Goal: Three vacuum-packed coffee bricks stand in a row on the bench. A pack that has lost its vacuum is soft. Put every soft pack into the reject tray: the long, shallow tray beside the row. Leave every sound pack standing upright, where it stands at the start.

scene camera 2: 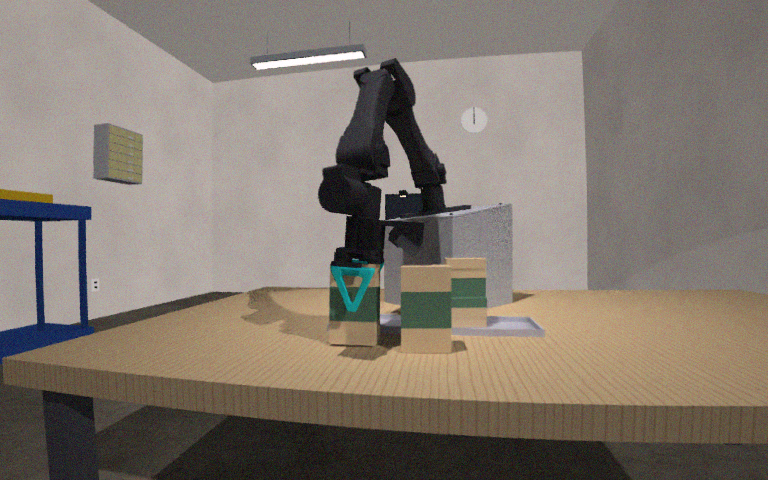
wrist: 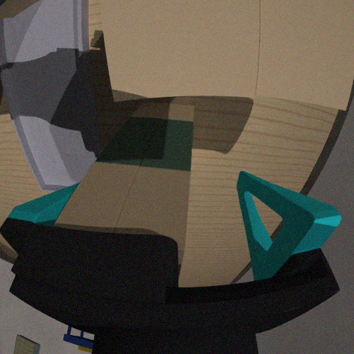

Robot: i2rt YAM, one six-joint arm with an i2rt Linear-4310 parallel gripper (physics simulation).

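Pixels of known places: gripper, between the fingertips: (scene camera 2: 357, 305); arm's base, origin of its link: (scene camera 2: 434, 213).
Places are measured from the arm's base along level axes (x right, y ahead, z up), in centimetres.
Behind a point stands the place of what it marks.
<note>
My gripper (scene camera 2: 352, 305) {x 19.6, y 40.0, z -18.6 cm} (wrist: 173, 178) is open wide around the upper part of the left pack (scene camera 2: 353, 333) {x 20.3, y 41.3, z -23.2 cm} (wrist: 132, 200). That pack, beige with a green band, looks upright; it is close to the left finger, with a wide gap to the right finger in the wrist view. A second pack (scene camera 2: 425, 308) {x 8.4, y 45.2, z -18.3 cm} stands upright beside it; its beige top (wrist: 225, 45) fills the upper wrist view. A third pack (scene camera 2: 468, 316) {x -2.2, y 30.4, z -23.0 cm} is behind, partly hidden, with a step across its green band; it appears to stand in the shallow grey tray (scene camera 2: 501, 332) {x -7.0, y 36.4, z -24.9 cm} (wrist: 40, 145).
A large grey block-like housing (scene camera 2: 487, 249) {x -12.1, y 10.2, z -10.2 cm} stands behind the tray. The wooden bench's front edge (scene camera 2: 396, 410) {x 13.7, y 60.8, z -27.4 cm} runs across the near side. A blue shelf frame (scene camera 2: 82, 271) stands off to the left, away from the bench.
</note>
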